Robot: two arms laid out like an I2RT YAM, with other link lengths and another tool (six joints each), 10 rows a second.
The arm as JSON. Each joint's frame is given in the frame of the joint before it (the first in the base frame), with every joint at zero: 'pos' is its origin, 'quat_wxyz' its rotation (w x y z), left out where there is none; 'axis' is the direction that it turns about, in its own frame. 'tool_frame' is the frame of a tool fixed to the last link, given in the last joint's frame.
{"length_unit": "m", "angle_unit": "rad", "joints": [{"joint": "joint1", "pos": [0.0, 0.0, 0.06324], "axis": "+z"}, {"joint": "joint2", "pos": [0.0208, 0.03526, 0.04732], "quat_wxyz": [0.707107, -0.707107, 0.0, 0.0], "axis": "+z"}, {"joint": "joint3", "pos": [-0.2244, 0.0, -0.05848], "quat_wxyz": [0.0, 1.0, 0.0, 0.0], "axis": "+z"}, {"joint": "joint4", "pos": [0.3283, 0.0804, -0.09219], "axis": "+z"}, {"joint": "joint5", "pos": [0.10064, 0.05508, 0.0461], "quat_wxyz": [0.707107, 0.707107, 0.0, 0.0], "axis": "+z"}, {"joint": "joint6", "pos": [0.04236, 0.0, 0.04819], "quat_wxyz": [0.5, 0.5, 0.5, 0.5], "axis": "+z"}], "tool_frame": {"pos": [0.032, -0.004, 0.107], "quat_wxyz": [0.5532, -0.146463, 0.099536, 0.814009]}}
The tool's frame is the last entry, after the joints.
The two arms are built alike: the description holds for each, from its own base.
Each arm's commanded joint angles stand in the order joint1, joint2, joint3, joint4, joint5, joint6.
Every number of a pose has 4 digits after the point.
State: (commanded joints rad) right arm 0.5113 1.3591 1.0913 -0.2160 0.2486 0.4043; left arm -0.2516 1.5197 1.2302 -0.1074 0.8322 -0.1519
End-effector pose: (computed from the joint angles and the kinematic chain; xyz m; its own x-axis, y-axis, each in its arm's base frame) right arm 0.4759 0.2167 0.2082 -0.7604 0.4053 -0.5075 0.0838 0.8361 0.5421; left arm 0.4741 -0.2338 0.2636 -0.3143 0.4923 -0.8117 0.8907 0.4486 -0.0728
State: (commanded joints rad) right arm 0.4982 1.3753 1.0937 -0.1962 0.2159 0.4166; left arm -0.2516 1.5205 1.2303 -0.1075 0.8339 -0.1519
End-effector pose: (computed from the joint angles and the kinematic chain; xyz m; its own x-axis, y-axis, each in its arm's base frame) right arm 0.4816 0.2172 0.2042 -0.7670 0.4108 -0.4930 0.0778 0.8221 0.5640; left arm 0.4740 -0.2340 0.2633 -0.3143 0.4925 -0.8116 0.8914 0.4472 -0.0738
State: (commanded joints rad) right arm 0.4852 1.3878 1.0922 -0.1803 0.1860 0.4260; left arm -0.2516 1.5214 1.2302 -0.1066 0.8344 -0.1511
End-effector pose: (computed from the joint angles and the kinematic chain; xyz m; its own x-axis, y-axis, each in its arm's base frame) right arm 0.4861 0.2167 0.1994 -0.7743 0.4138 -0.4788 0.0742 0.8108 0.5806; left arm 0.4741 -0.2340 0.2629 -0.3135 0.4928 -0.8117 0.8917 0.4466 -0.0732
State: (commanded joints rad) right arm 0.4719 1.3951 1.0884 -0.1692 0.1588 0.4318; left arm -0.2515 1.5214 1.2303 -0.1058 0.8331 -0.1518
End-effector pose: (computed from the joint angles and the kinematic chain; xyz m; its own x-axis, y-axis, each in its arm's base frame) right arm 0.4895 0.2149 0.1950 -0.7811 0.4150 -0.4666 0.0718 0.8020 0.5930; left arm 0.4743 -0.2339 0.2631 -0.3139 0.4923 -0.8118 0.8911 0.4479 -0.0729
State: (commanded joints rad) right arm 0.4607 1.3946 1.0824 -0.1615 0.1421 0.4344; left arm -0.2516 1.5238 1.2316 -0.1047 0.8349 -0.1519
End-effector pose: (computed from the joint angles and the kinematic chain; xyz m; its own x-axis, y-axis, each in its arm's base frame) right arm 0.4915 0.2119 0.1932 -0.7831 0.4177 -0.4608 0.0711 0.7962 0.6009; left arm 0.4746 -0.2342 0.2628 -0.3133 0.4923 -0.8121 0.8918 0.4463 -0.0735
